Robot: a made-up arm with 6 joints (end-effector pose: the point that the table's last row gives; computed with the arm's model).
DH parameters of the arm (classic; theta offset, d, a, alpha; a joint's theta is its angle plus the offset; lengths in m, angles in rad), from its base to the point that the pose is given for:
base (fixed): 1.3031 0 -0.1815 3.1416
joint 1: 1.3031 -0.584 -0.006 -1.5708
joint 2: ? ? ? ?
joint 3: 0 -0.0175 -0.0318 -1.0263
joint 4: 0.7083 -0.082 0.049 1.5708
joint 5: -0.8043 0 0.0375 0
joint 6: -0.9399 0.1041 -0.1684 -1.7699
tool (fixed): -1.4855 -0.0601 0 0
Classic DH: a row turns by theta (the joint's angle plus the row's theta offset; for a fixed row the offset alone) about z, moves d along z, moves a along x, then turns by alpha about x.
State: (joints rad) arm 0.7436 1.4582 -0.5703 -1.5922 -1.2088 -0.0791
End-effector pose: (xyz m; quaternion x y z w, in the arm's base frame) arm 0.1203 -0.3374 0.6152 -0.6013 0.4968 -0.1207 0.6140
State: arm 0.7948 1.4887 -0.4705 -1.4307 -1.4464 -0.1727
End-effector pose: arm 0.1503 -0.2847 0.6506 -0.7204 0.4652 -0.1094 0.5026
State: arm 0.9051 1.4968 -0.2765 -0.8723 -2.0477 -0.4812
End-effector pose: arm 0.1888 -0.1421 0.6402 -0.8698 0.4590 -0.1762 0.0406
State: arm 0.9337 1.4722 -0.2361 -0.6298 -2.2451 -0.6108
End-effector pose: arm 0.1983 -0.1245 0.6087 0.8338 -0.4868 0.2174 0.1430
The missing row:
joint 2: 0.8625 0.0341 -0.0614 1.0263
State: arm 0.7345 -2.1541 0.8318 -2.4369 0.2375 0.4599
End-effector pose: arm -0.0316 -0.1068 0.7746 -0.4315 -0.6787 0.2477 0.5403
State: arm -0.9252 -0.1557 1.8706 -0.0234 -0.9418 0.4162
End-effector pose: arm -0.0091 -0.3588 0.5280 0.2741 -0.1513 -0.1662 0.9351
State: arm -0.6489 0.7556 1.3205 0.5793 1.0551 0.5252
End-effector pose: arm -0.0035 -0.2207 0.6823 -0.8082 0.5585 -0.1617 0.0931
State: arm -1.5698 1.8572 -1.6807 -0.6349 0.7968 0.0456
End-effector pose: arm 0.1130 -0.0749 0.5705 -0.0398 -0.3885 0.4755 0.7883
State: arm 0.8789 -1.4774 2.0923 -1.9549 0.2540 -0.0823
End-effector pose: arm -0.0742 -0.0766 0.4925 0.7940 0.1727 -0.5319 0.2385
